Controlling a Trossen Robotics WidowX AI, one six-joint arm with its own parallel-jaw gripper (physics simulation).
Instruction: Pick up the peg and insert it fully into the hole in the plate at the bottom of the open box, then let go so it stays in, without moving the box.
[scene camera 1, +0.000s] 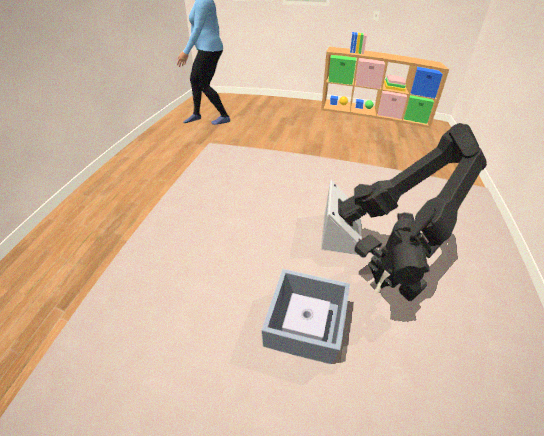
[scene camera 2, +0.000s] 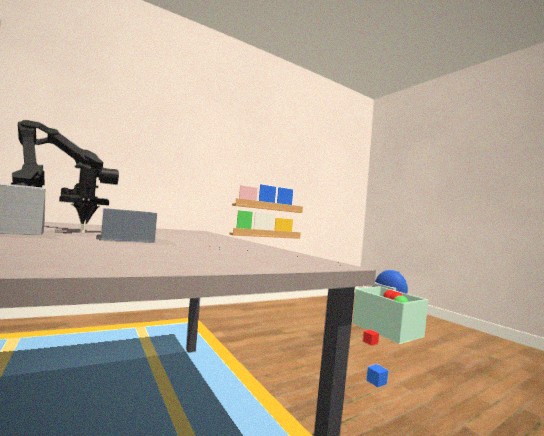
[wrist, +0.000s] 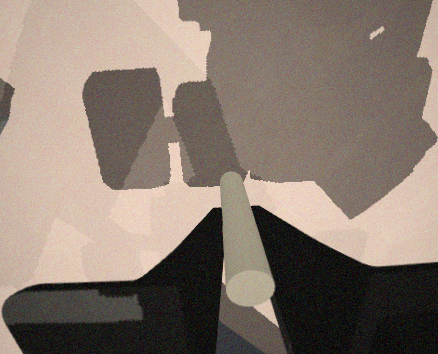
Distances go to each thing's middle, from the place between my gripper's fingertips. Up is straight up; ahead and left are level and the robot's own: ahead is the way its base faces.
Labels:
I see my gripper 1 cm below the cream peg (wrist: 249, 282). Round my hand: plate (scene camera 1: 306, 316): 12 cm ahead, 18 cm to the right; then blue-grey box (scene camera 1: 336, 292): 12 cm ahead, 18 cm to the right, 2 cm above.

